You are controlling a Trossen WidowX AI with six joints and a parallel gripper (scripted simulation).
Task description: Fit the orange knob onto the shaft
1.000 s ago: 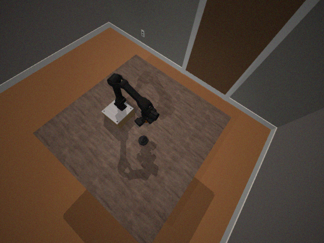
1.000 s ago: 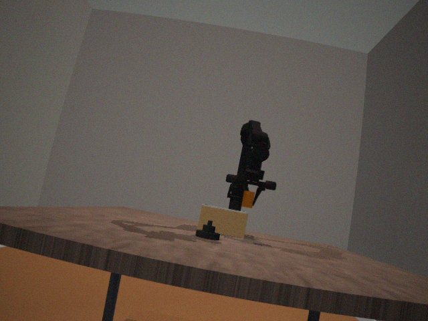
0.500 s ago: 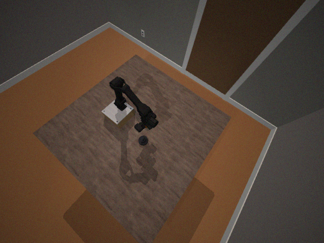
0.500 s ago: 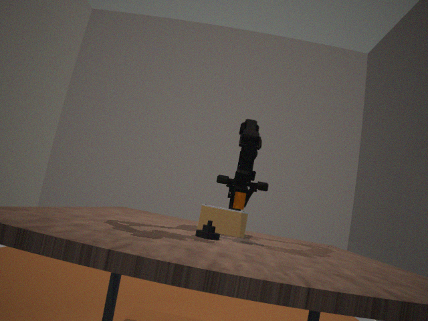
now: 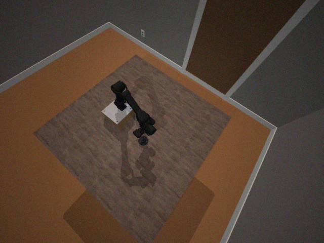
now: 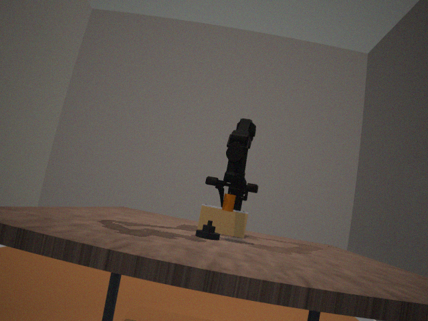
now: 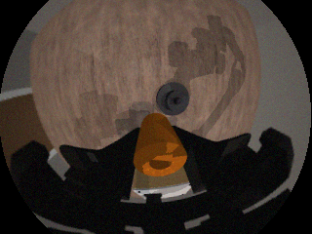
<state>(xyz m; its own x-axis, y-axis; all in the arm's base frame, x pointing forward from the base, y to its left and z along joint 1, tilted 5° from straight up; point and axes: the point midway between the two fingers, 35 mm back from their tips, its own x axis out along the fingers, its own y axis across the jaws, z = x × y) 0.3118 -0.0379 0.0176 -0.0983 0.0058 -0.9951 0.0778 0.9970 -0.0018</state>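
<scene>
Right now my gripper tip is 8 cm above the pedestal, 5 cm to the left of it and 2 cm short of it. From my gripper tip the other things lie so: orange knob 2 cm above.
</scene>
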